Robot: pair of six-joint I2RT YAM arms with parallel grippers.
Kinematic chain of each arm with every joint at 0, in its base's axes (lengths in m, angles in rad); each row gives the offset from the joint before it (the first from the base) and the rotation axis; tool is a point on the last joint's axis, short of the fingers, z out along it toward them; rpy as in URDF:
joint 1: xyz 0 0 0.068 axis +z
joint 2: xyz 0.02 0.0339 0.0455 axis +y
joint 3: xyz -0.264 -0.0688 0 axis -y
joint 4: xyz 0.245 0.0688 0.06 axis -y
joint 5: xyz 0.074 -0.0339 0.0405 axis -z
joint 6: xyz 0.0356 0 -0.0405 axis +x
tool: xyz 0 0 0 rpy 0 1.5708 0
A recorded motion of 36 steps. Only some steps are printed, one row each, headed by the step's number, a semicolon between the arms.
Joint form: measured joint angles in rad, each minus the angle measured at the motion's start. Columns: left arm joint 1, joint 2, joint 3, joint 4, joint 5, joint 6; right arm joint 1, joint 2, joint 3, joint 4, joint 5, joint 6.
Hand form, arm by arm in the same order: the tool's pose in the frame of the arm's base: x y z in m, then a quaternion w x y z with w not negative. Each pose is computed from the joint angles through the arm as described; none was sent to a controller.
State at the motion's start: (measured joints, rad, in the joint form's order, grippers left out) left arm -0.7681 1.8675 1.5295 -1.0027 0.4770 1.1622; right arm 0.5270 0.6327 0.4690 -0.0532 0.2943 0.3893
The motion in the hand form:
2: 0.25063 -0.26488 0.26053 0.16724 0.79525 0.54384 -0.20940; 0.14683 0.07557 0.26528 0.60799 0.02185 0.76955 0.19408
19: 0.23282 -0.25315 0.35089 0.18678 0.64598 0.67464 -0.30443; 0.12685 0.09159 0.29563 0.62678 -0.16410 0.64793 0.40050
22: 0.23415 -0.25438 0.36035 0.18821 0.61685 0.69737 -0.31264; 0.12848 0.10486 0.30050 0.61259 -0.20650 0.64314 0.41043
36: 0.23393 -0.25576 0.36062 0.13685 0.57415 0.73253 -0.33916; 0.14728 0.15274 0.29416 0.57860 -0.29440 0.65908 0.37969
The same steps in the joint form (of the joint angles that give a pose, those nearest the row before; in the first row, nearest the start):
2: 0.0000 -0.0507 0.0187 -0.0324 0.0012 -0.0538; 0.0000 -0.0027 -0.0118 0.0339 -0.0522 -0.0053
19: -0.0004 -0.1571 0.2194 -0.1656 0.1259 -0.5425; 0.0431 -0.0633 -0.0290 0.2926 -0.5394 -0.0420
22: -0.0004 -0.1522 0.2583 -0.1671 0.1248 -0.6317; 0.0995 -0.0042 0.0065 0.2972 -0.5677 -0.0851
36: 0.0000 -0.1205 0.3048 -0.2453 0.1686 -0.7397; 0.2373 0.2480 0.0992 0.3223 -0.5306 -0.2388

